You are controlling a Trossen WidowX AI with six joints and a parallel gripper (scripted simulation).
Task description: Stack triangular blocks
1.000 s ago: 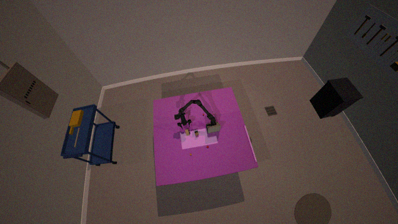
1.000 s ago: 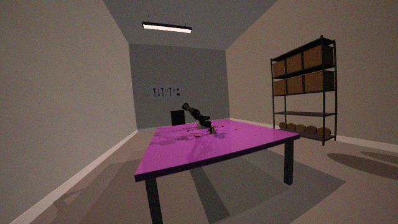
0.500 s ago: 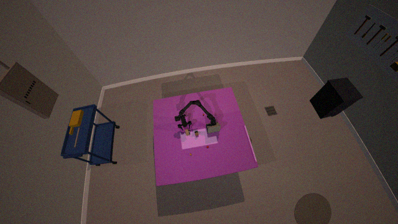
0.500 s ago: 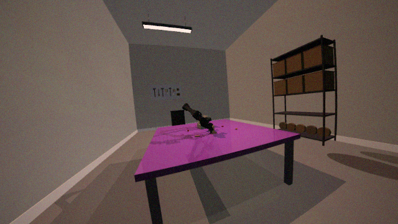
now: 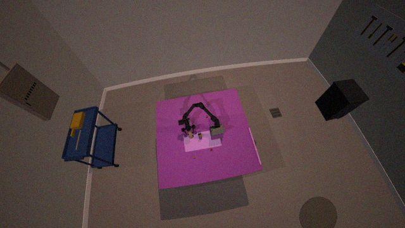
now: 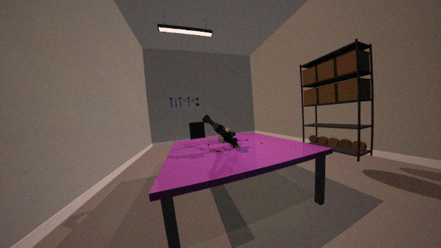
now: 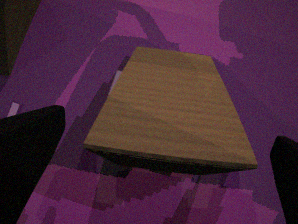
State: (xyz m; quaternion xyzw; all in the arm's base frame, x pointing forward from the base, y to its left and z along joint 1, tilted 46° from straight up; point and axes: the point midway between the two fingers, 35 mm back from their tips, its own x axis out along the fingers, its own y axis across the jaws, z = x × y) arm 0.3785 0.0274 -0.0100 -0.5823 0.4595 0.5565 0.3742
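My gripper tip is now 10 mm above the triangular block. Round my gripper tip: tan block: 40 mm ahead, 180 mm to the right, 20 mm below.
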